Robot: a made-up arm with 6 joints.
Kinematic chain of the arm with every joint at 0, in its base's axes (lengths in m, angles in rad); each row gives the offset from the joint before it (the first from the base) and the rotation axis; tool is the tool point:
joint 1: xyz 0 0 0.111 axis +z
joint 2: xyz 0 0.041 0 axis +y
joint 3: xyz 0 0 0.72 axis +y
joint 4: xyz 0 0 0.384 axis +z
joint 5: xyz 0 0 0 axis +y
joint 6: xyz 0 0 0.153 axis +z
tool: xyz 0 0 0
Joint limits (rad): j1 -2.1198..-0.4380 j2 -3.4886..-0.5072 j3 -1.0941..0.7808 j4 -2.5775..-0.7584 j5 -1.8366..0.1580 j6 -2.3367..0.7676
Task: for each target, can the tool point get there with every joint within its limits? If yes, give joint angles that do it. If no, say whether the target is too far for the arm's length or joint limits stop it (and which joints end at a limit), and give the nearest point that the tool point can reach.
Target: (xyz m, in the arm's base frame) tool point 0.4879 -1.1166 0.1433
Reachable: no: joint limits stop it (at a limit: joint 2, joint 3, joint 4) | nearest point 0.2932 -0.6709 -0.5344 | short by 0.834 m
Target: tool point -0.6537 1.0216 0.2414
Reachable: yes | joints -0.8969 -1.3904 -0.3052 -2.2060 -0.7698 0.3280
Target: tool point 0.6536 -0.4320 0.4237
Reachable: no: joint limits stop it (at a limit: joint 1, joint 2, joint 3, joint 5) | nearest point 0.2384 0.0690 1.0507 | short by 0.904 m
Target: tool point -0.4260 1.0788 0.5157
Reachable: yes | joints -1.0904 -1.2845 0.0113 -2.1900 -0.6944 -1.1278
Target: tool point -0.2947 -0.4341 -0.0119
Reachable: no: joint limits stop it (at a limit: joint 1, joint 2, joint 3, joint 4, joint 5) | nearest point -0.1913 -0.5859 -0.5043 | short by 0.526 m
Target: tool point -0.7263 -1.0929 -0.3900
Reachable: no: too far | nearest point -0.3820 -0.6784 -0.6151 | short by 0.584 m
